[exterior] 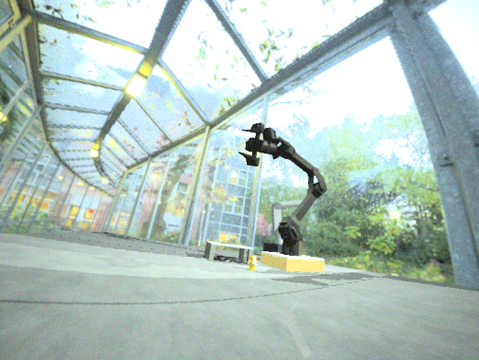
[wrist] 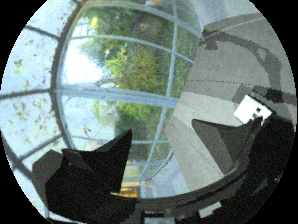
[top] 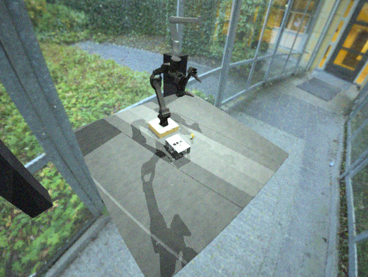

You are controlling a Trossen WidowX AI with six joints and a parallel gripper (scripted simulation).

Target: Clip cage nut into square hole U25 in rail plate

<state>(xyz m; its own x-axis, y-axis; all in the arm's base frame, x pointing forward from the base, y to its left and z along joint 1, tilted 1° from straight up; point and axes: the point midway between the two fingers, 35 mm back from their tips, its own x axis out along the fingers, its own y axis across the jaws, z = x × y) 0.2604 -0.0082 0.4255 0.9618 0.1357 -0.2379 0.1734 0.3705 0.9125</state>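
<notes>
My gripper tip is now 440 mm above the yellow cage nut, 90 mm to the right of it and 60 mm past it. The rest, counted from my gripper tip: label strip: 400 mm below, 80 mm to the right, 30 mm behind.
</notes>
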